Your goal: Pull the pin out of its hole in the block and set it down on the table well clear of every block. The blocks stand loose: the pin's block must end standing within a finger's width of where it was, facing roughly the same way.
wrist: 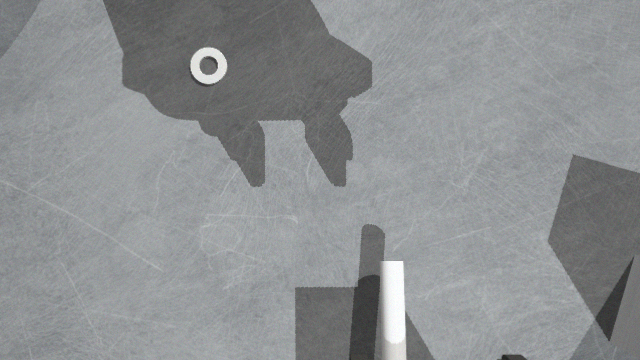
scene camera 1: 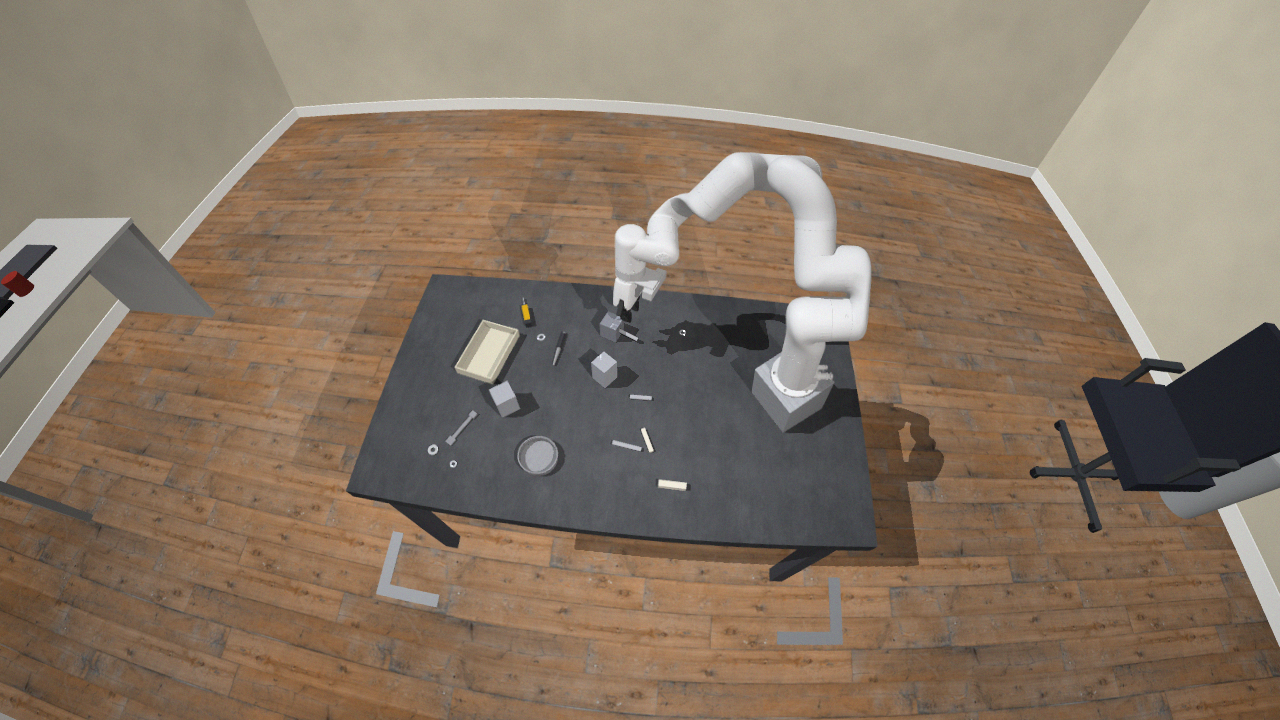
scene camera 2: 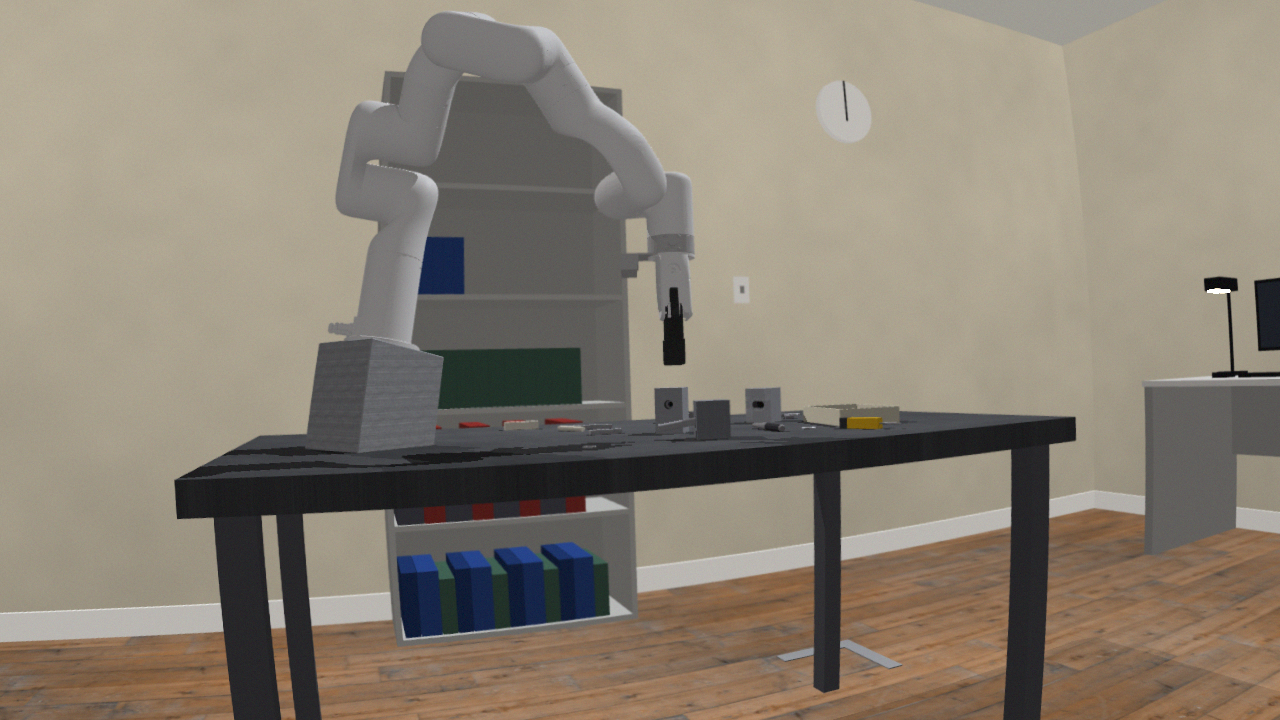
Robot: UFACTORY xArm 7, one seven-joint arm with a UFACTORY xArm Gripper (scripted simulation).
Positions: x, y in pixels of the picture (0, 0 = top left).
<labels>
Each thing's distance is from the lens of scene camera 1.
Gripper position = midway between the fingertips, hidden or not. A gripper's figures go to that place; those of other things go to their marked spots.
my gripper point(scene camera 1: 629, 314): 138 cm
cream tray point(scene camera 1: 483, 355): 149 cm
round dish point(scene camera 1: 537, 454): 131 cm
The marked spots on the cream tray and the round dish are 37 cm apart.
</labels>
